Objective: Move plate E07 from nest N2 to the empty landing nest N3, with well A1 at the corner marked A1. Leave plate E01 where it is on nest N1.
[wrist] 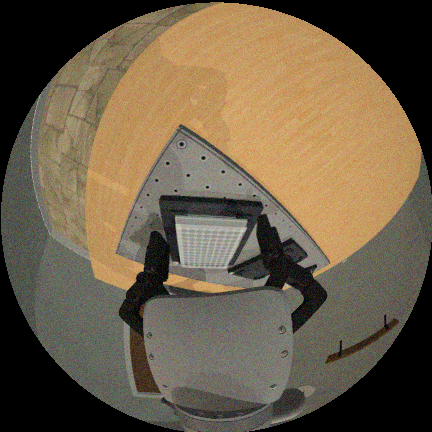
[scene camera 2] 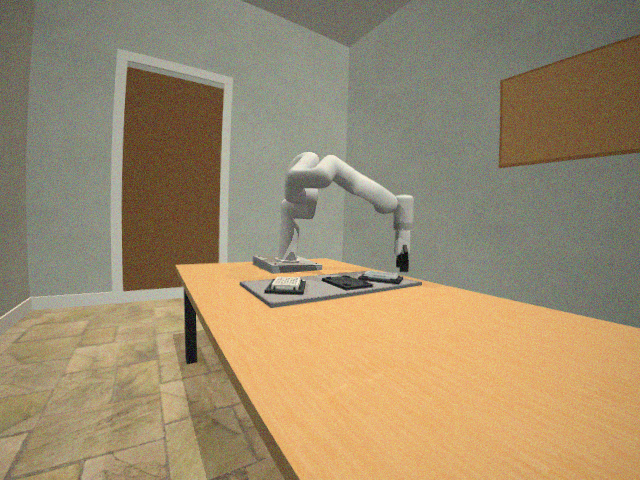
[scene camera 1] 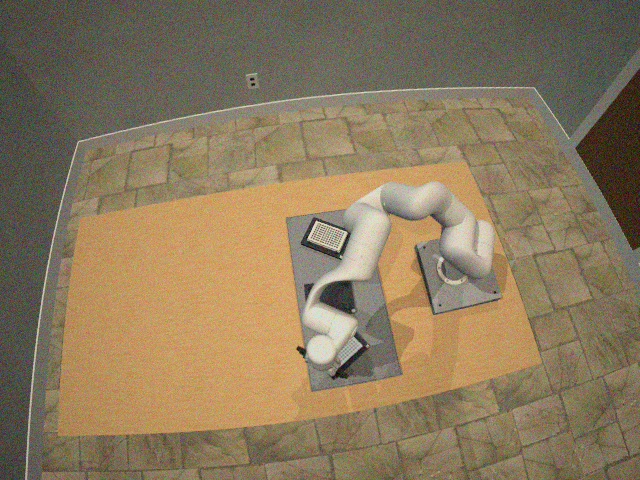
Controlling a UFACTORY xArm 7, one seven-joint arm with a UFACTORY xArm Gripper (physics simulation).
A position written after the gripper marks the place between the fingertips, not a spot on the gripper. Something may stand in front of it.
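Observation:
A nest [scene camera 1: 339,294] is visible; the wrist view also shows the nest [wrist: 253,268]. The gripper [wrist: 208,231] is open and holds nothing.

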